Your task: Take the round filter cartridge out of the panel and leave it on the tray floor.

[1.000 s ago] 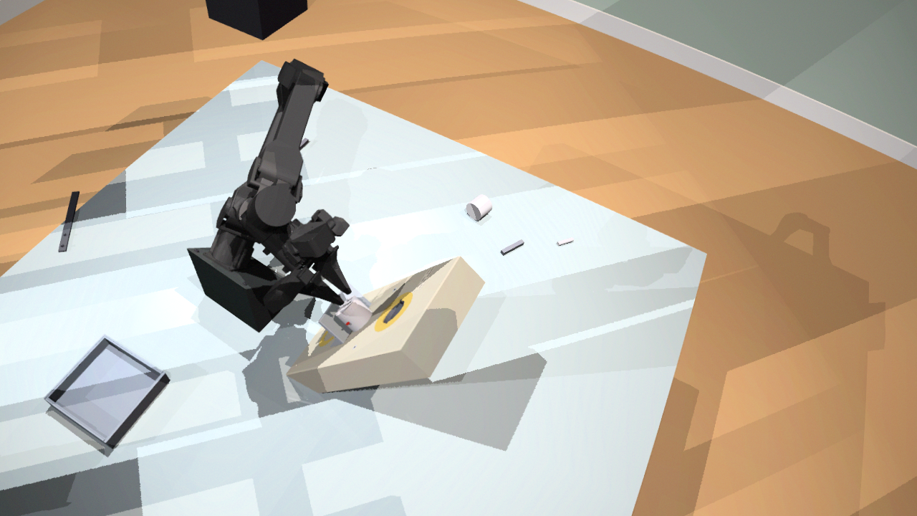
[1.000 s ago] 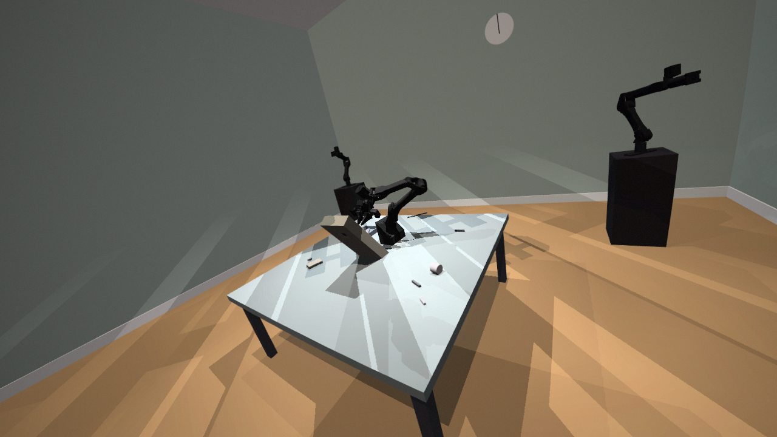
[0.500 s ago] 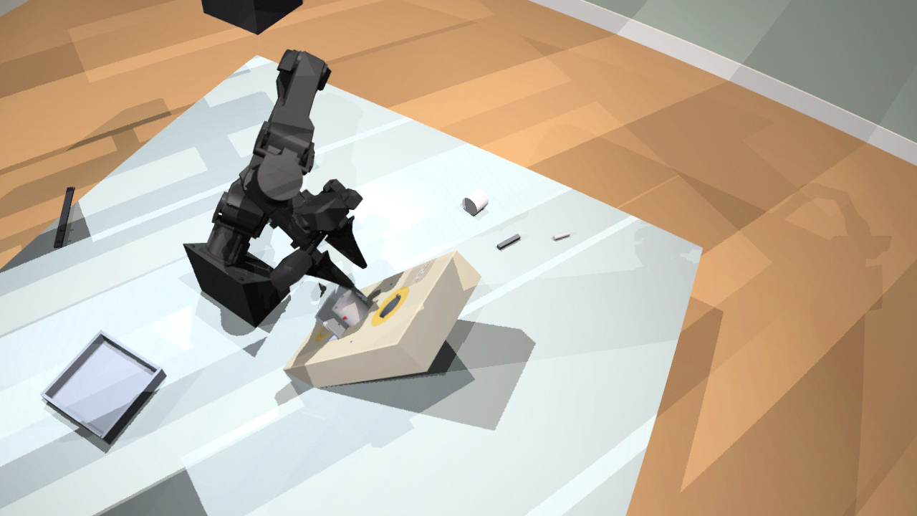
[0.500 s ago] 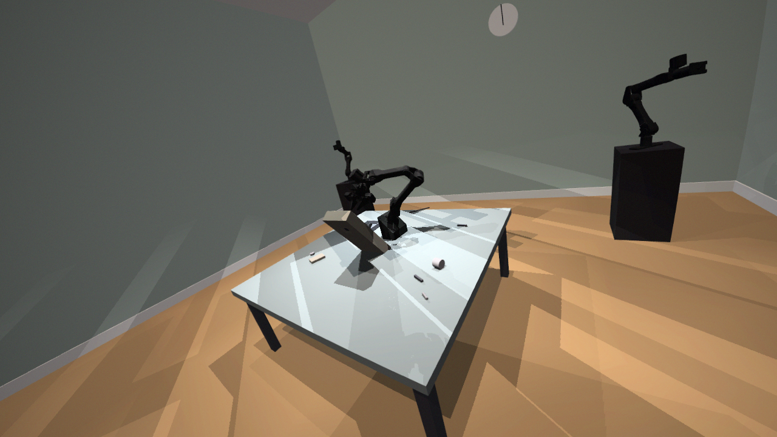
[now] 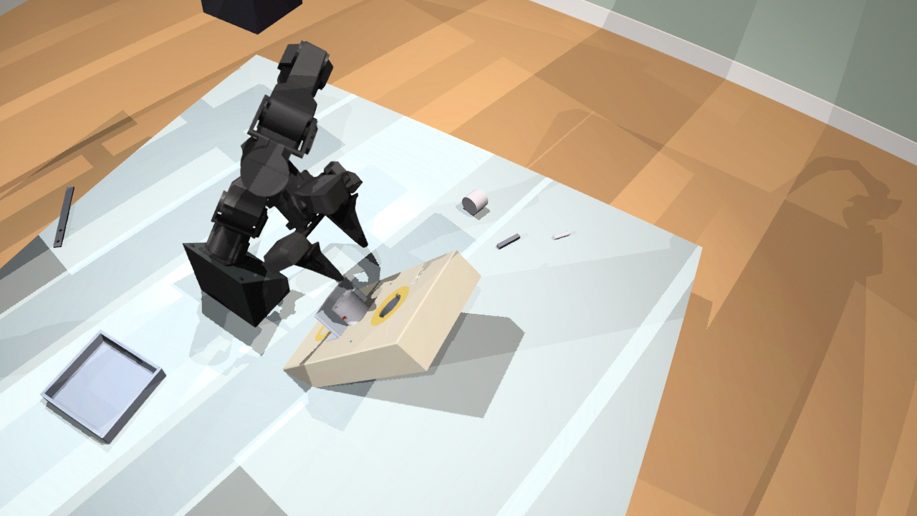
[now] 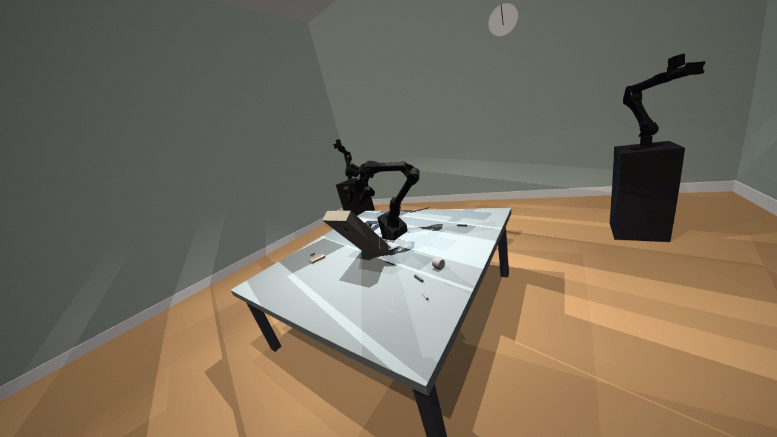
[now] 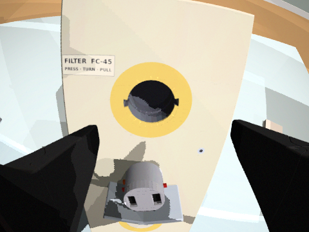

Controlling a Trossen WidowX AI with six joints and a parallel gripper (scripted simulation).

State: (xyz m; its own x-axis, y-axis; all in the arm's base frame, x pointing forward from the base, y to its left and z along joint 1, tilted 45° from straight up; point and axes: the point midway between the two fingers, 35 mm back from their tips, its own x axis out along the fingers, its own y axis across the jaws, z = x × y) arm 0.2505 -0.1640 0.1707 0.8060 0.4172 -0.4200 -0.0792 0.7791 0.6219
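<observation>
My gripper tip is 20 mm past the round filter cartridge and 140 mm above it. The rest, counted from my gripper tip: beige service panel: 30 mm ahead, 160 mm below; tray: 350 mm behind, 290 mm to the right, 310 mm below.
</observation>
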